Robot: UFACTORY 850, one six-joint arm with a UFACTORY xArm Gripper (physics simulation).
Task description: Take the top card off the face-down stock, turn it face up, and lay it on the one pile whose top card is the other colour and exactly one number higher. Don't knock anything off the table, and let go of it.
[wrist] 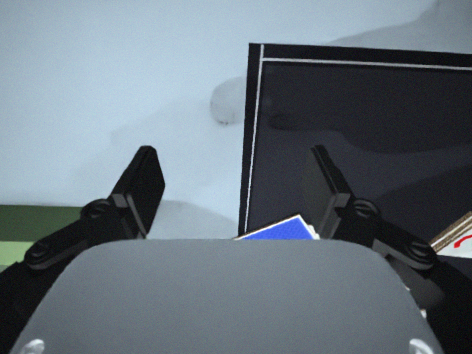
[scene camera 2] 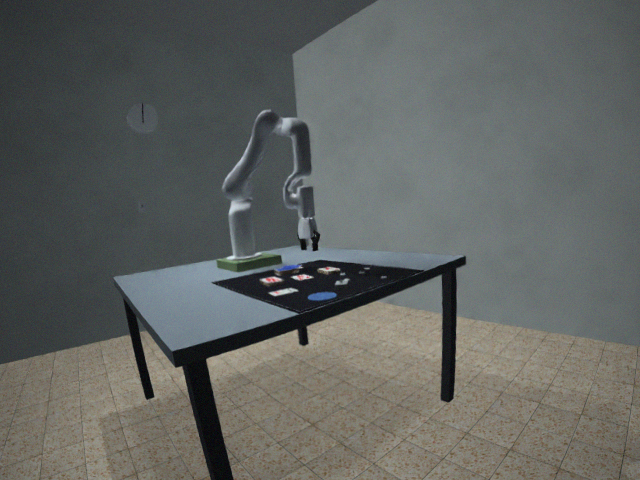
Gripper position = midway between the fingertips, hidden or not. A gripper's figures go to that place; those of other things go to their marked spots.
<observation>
The gripper (wrist: 232, 166) is 13 cm from the lens. A black mat (wrist: 393, 134): 23 cm from the lens.
</observation>
